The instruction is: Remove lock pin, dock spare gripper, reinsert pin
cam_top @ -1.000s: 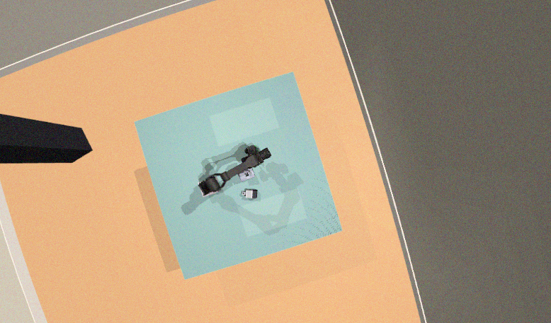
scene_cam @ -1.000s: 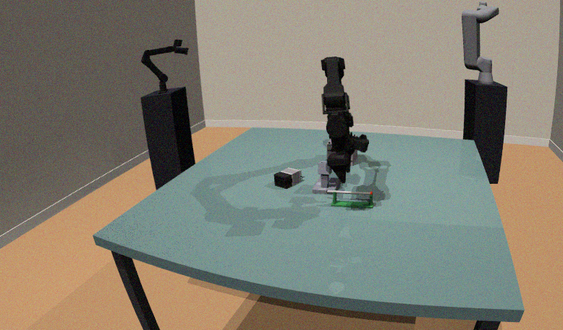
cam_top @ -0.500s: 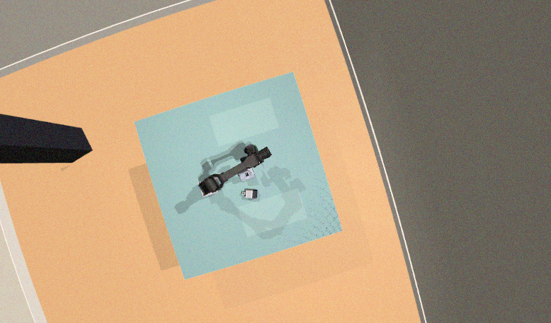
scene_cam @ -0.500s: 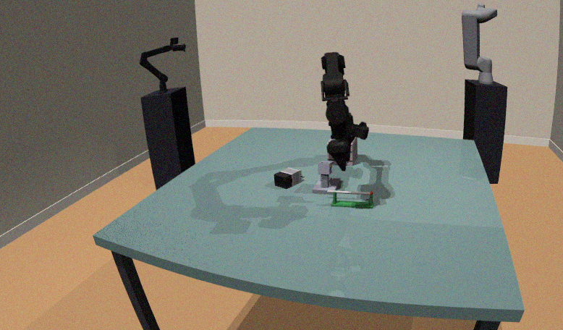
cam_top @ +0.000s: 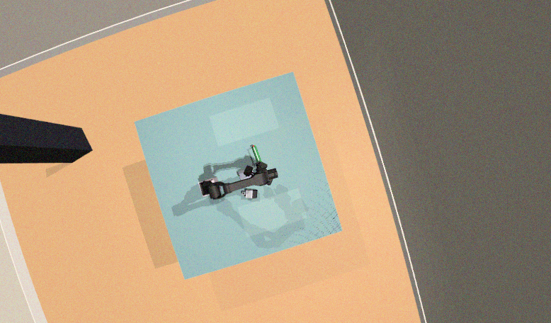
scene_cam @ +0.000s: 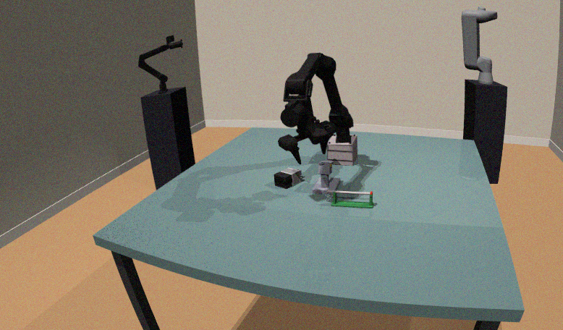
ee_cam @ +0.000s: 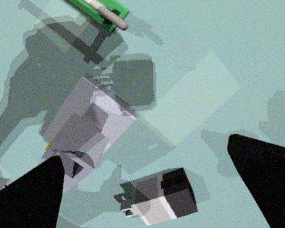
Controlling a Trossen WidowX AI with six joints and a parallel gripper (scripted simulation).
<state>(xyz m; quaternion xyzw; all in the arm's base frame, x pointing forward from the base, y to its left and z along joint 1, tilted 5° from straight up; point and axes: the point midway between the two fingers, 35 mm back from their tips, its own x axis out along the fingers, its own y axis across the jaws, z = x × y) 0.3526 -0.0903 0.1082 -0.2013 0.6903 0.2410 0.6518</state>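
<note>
Now: gripper tip 14 cm past the spare gripper, 10 cm to the left of it and 12 cm above it. Round my gripper tip: socket: 8 cm behind, 4 cm to the left, 9 cm below; then green cradle: 5 cm ahead, 13 cm to the left, 12 cm below.
</note>
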